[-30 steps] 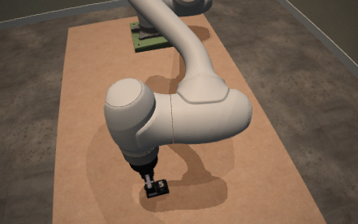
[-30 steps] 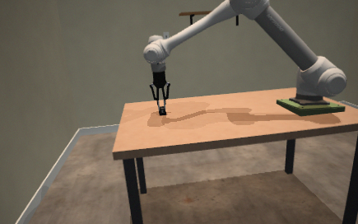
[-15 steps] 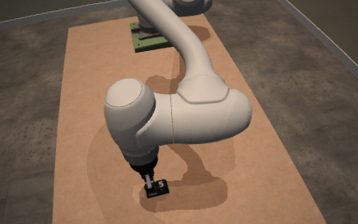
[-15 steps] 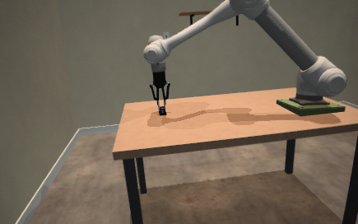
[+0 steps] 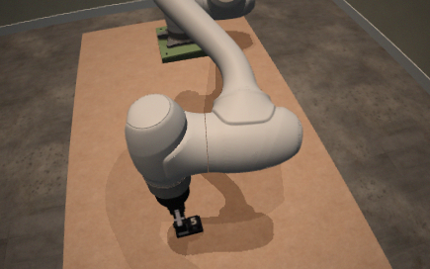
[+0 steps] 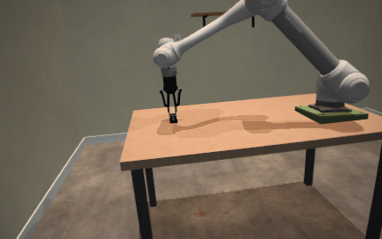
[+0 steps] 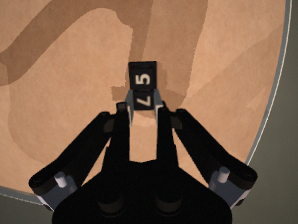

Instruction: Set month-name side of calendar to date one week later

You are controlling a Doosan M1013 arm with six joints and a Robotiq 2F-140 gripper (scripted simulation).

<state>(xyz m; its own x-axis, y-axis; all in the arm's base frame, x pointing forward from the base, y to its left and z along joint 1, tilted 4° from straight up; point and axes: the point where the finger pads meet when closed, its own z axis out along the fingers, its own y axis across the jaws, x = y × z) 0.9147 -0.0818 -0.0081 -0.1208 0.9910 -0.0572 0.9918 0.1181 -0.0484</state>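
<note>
Right now my hand is 3 cm above the black cube.
</note>
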